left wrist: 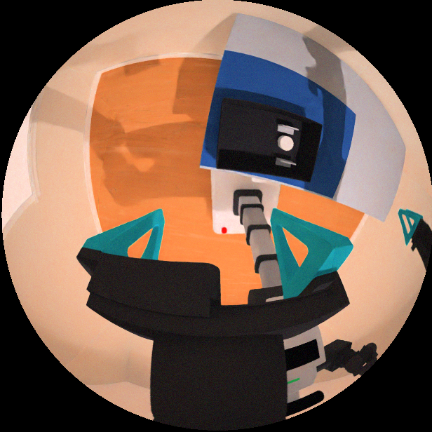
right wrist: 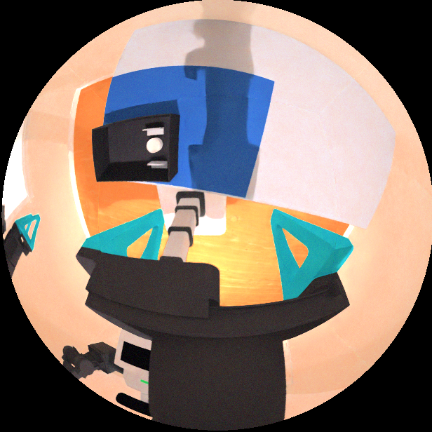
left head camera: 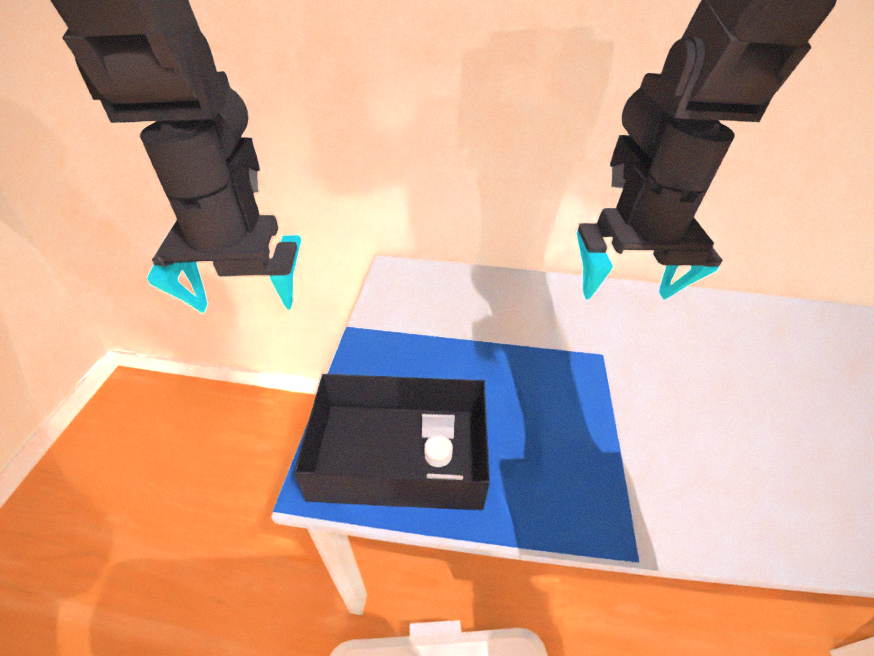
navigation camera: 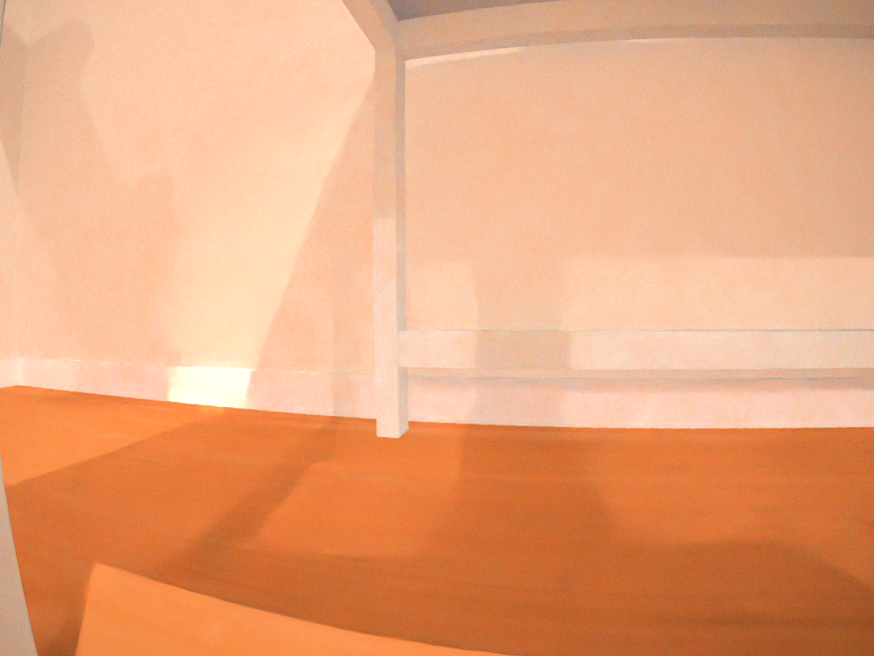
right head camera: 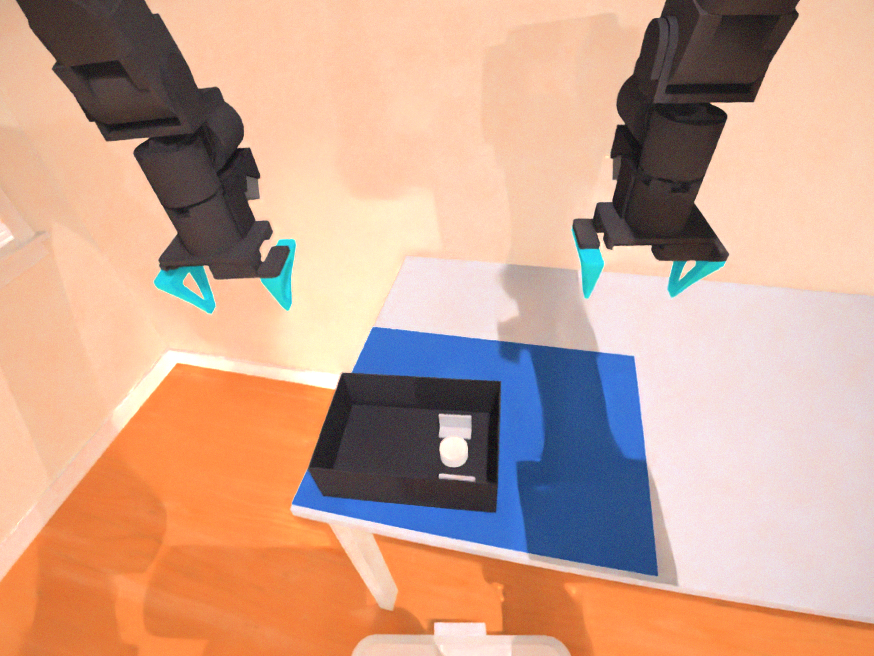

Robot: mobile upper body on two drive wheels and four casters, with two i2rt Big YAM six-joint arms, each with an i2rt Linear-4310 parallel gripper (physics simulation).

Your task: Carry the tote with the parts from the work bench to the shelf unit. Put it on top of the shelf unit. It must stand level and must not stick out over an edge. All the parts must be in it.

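Frame: origin at the left arm's base, x back, y right, z up, level; millimetres.
Seen in the pictures: left gripper, fingertip midpoint: (left head camera: 247, 307) (right head camera: 250, 308); right gripper, fingertip midpoint: (left head camera: 624, 296) (right head camera: 627, 294).
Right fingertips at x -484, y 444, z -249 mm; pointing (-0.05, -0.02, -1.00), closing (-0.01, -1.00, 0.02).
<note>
A point is followed by its place in that frame.
The black tote (left head camera: 395, 490) @(y 155, x -419, z -585 mm) (right head camera: 409, 488) @(y 162, x -418, z -583 mm) (left wrist: 250, 162) (right wrist: 102, 155) stands on the blue mat at the left end of the work bench (left head camera: 741, 423) @(y 853, x -542, z -648 mm) (right head camera: 769, 437) @(y 816, x -531, z -648 mm) (left wrist: 372, 155) (right wrist: 325, 125). Inside it, at its right side, are a white round part (left head camera: 438, 450) @(y 230, x -506, z -619 mm) (right head camera: 453, 451) @(y 231, x -504, z -619 mm) (left wrist: 285, 143) (right wrist: 154, 145), a pale angled part (left head camera: 437, 426) @(y 233, x -566, z -633 mm) (right head camera: 455, 426) @(y 234, x -566, z -634 mm) and a thin pale part (left head camera: 444, 476) @(y 236, x -447, z -603 mm) (right head camera: 456, 478) @(y 236, x -445, z -604 mm). My left gripper (left head camera: 247, 309) @(y 3, x -482, z -249 mm) (right head camera: 249, 309) @(y 3, x -482, z -249 mm) is open and empty, above and to the left of the tote. My right gripper (left head camera: 625, 296) @(y 444, x -484, z -249 mm) (right head camera: 628, 295) @(y 444, x -484, z -249 mm) is open and empty, high at the right. The shelf unit does not show.
The blue mat (left head camera: 409, 353) @(y 184, x -768, z -646 mm) (right head camera: 437, 353) @(y 195, x -767, z -646 mm) (left wrist: 260, 80) (right wrist: 225, 120) reaches the bench's front edge. A wall stands behind the bench. In the navigation camera a bench leg (navigation camera: 389, 247) @(y 136, x -1057, z -1092 mm) and a low rail (navigation camera: 635, 349) @(y 520, x -990, z -1259 mm) show. My pale robot base (left head camera: 494, 642) @(y 361, x -292, z -1150 mm) (right head camera: 522, 646) @(y 371, x -295, z -1150 mm) stands in front of the bench.
</note>
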